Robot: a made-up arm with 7 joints. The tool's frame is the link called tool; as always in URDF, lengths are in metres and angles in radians. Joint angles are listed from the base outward.
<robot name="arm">
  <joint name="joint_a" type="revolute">
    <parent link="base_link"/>
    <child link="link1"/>
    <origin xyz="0 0 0.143"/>
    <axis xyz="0 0 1"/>
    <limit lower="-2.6" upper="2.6"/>
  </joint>
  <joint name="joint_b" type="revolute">
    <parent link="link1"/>
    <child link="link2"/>
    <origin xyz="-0.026 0.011 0.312" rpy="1.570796 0 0"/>
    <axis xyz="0 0 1"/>
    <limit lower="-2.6" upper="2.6"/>
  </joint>
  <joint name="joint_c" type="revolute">
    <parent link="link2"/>
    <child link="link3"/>
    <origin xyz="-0.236 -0.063 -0.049" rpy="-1.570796 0 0"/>
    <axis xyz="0 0 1"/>
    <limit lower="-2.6" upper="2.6"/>
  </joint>
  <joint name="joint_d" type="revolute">
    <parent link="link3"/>
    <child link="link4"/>
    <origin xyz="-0.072 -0.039 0.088" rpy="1.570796 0 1.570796"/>
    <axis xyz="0 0 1"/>
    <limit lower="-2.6" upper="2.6"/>
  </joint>
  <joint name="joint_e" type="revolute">
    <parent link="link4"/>
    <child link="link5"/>
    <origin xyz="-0.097 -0.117 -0.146" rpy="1.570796 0 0"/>
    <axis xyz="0 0 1"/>
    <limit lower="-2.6" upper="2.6"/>
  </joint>
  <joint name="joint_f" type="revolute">
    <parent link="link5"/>
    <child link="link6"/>
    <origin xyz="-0.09 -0.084 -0.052" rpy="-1.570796 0 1.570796"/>
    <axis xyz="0 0 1"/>
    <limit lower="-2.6" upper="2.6"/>
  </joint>
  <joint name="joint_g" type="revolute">
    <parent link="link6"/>
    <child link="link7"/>
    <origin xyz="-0.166 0.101 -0.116" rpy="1.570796 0 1.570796"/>
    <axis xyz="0 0 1"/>
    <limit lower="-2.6" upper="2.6"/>
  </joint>
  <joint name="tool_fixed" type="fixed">
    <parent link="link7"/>
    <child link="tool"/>
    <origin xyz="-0.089 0.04 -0.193" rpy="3.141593 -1.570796 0"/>
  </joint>
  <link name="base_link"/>
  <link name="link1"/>
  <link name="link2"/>
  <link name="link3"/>
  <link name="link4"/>
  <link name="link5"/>
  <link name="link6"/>
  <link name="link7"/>
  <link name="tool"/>
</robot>
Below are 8 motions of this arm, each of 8 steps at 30 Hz.
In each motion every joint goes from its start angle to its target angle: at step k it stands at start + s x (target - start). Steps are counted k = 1, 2, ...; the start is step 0. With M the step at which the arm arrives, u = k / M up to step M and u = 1 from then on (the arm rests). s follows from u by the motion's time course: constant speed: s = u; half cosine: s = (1 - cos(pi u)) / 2; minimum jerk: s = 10 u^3 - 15 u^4 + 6 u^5.
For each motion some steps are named. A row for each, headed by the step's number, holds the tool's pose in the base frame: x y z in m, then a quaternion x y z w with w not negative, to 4 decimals.
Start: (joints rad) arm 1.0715 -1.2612 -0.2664 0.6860 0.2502 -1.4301 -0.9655
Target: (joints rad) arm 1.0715 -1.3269 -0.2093 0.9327 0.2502 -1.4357 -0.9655
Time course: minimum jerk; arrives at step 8
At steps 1, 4, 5, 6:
1: 0.1502 -0.1451 1.0785 -0.2607 0.8722 0.3708 0.1840
4: 0.1639 -0.1701 1.0640 -0.2024 0.8843 0.3794 0.1818
5: 0.1686 -0.1815 1.0569 -0.1749 0.8892 0.3822 0.1808
6: 0.1714 -0.1902 1.0515 -0.1537 0.8926 0.3838 0.1799

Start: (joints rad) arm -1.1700 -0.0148 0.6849 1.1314 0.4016 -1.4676 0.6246
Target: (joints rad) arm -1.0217 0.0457 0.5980 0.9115 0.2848 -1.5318 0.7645
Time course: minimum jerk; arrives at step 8
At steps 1, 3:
1: -0.4611 0.1329 0.6003 0.7891 0.5001 -0.0665 0.3506
3: -0.4631 0.1292 0.6096 0.7723 0.5129 -0.0848 0.3651

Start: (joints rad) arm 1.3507 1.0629 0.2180 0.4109 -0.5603 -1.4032 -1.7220
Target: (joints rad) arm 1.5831 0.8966 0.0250 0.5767 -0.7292 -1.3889 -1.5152
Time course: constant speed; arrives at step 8
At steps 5, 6, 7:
5: 0.2469 -0.4523 0.2660 -0.4718 -0.6741 0.5596 0.0986
6: 0.2617 -0.4480 0.2636 -0.4509 -0.6732 0.5782 0.0964
7: 0.2760 -0.4433 0.2610 -0.4300 -0.6714 0.5963 0.0938

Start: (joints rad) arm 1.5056 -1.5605 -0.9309 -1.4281 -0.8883 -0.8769 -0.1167
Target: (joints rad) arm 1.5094 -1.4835 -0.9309 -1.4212 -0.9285 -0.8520 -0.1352
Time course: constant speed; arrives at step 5
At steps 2, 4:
2: -0.4220 0.3899 0.8350 0.8716 -0.3950 0.0308 0.2885
4: -0.4183 0.3822 0.8483 0.8718 -0.4016 0.0175 0.2799

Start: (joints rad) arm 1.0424 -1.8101 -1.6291 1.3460 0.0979 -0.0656 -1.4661
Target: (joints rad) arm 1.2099 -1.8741 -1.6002 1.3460 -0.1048 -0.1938 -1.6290
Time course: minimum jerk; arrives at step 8
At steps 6, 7, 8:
6: -0.6495 0.2324 0.9101 -0.8507 0.2075 -0.0199 0.4825
7: -0.6485 0.2213 0.9191 -0.8565 0.2027 -0.0033 0.4747
8: -0.6483 0.2193 0.9207 -0.8575 0.2019 -0.0003 0.4732

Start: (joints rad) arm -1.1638 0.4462 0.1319 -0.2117 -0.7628 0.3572 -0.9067
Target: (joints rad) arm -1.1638 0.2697 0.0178 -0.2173 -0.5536 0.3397 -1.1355
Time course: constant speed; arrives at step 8
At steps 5, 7, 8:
5: -0.7001 0.5011 0.2242 -0.6747 -0.0534 -0.2707 0.6846
7: -0.6880 0.5520 0.2501 -0.6805 -0.0147 -0.3005 0.6682
8: -0.6806 0.5768 0.2644 -0.6831 0.0056 -0.3141 0.6594

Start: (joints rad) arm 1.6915 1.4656 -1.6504 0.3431 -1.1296 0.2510 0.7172
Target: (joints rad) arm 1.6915 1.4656 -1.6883 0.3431 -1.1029 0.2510 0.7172
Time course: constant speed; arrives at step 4
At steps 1, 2, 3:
1: -0.5682 0.1091 -0.1906 0.8557 -0.3087 0.3708 0.1867
2: -0.5741 0.1086 -0.1842 0.8586 -0.3067 0.3644 0.1898
3: -0.5799 0.1080 -0.1777 0.8614 -0.3046 0.3579 0.1928

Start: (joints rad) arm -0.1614 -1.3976 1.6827 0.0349 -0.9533 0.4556 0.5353
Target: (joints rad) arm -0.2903 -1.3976 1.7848 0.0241 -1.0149 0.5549 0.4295
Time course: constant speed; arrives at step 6
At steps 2, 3, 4, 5, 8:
2: -0.2596 -0.2962 0.1507 0.8417 0.1537 0.5153 0.0478
3: -0.2658 -0.2751 0.1428 0.8456 0.1313 0.5152 0.0483
4: -0.2712 -0.2538 0.1354 0.8490 0.1090 0.5147 0.0487
5: -0.2757 -0.2322 0.1286 0.8520 0.0868 0.5139 0.0490
8: -0.2795 -0.2105 0.1222 0.8547 0.0647 0.5128 0.0493

